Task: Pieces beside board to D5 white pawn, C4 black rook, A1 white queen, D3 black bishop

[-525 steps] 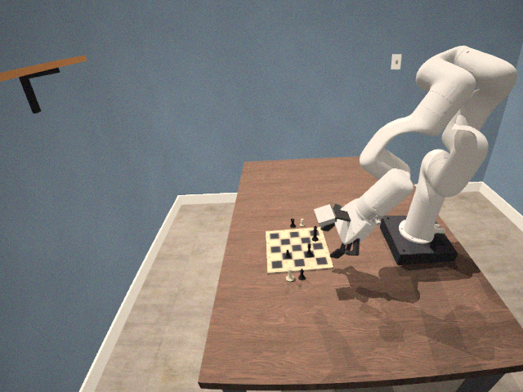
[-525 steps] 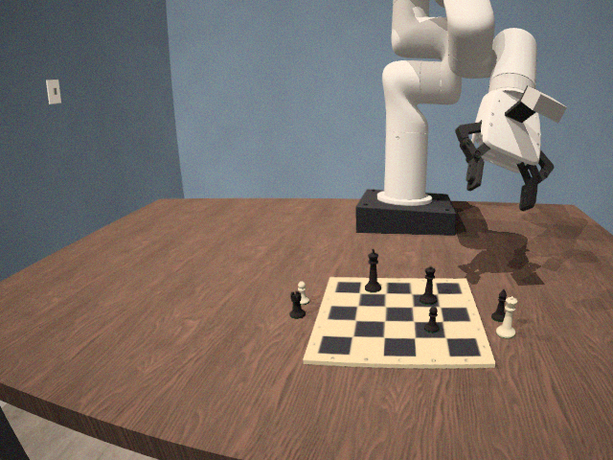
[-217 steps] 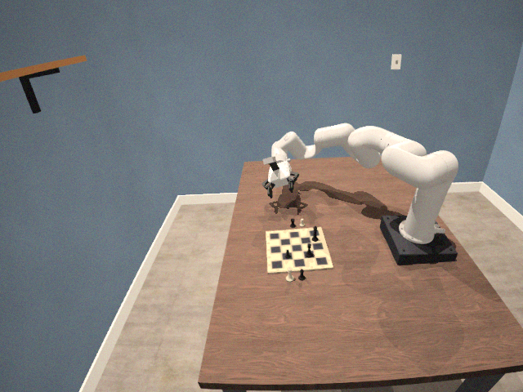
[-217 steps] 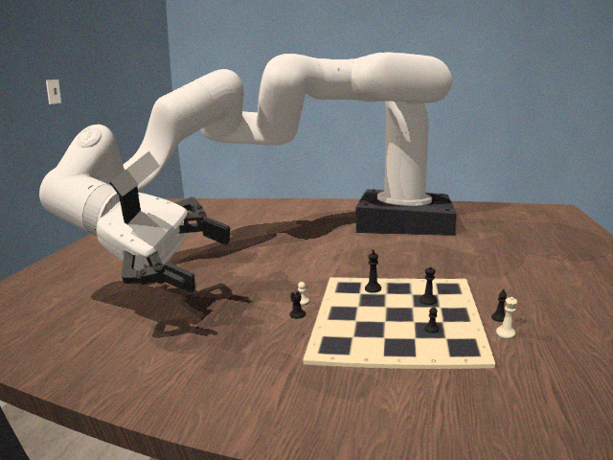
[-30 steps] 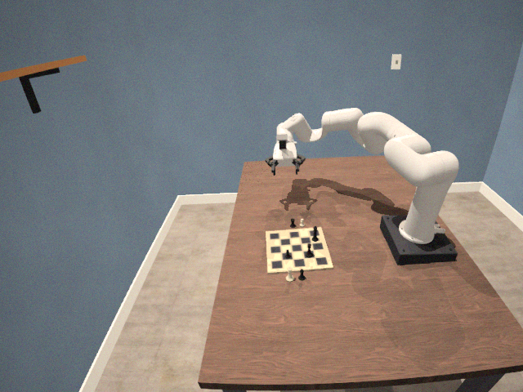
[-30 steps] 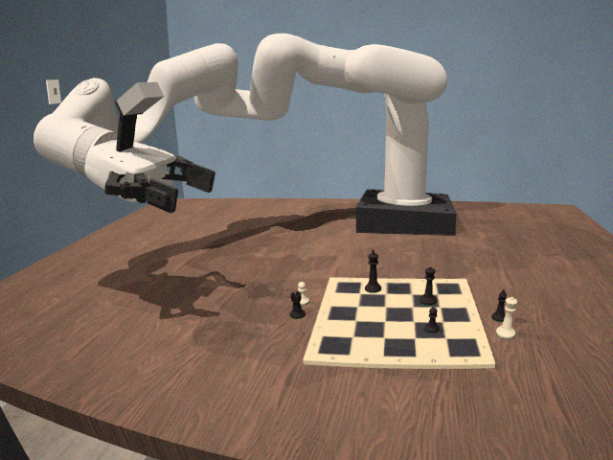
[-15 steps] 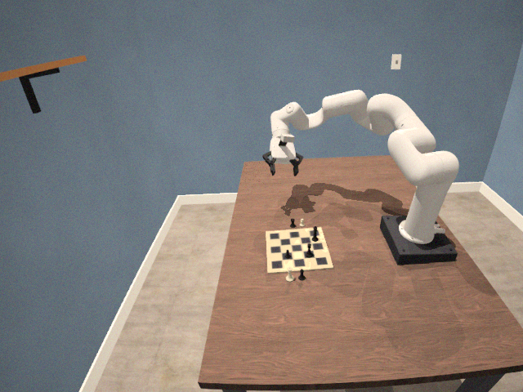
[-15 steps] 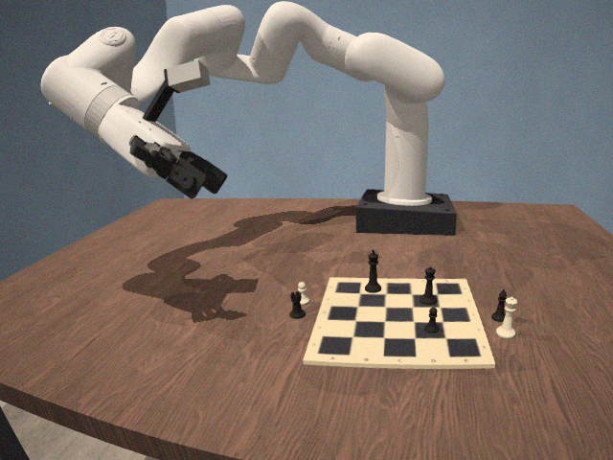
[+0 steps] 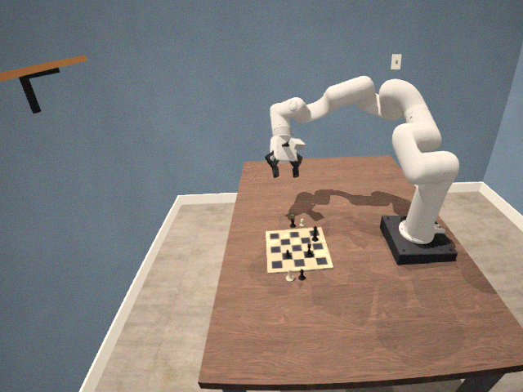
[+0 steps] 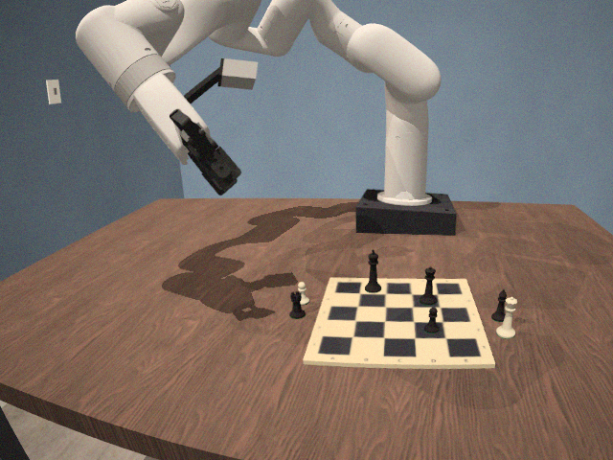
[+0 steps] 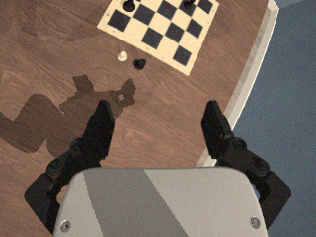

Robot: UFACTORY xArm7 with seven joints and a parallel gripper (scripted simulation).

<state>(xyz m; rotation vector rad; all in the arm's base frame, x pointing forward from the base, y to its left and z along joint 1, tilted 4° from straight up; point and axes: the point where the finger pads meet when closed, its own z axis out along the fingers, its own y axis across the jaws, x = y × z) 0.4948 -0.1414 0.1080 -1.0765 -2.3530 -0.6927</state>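
The white pawn is 70 mm behind my hand, 60 mm to the left of it and 180 mm below it. From my hand the other things lie so: white queen: 50 mm behind, 350 mm to the left, 170 mm below; black pawn: 30 mm behind, 250 mm to the left, 170 mm below; chessboard: 60 mm behind, 210 mm to the left, 190 mm below.
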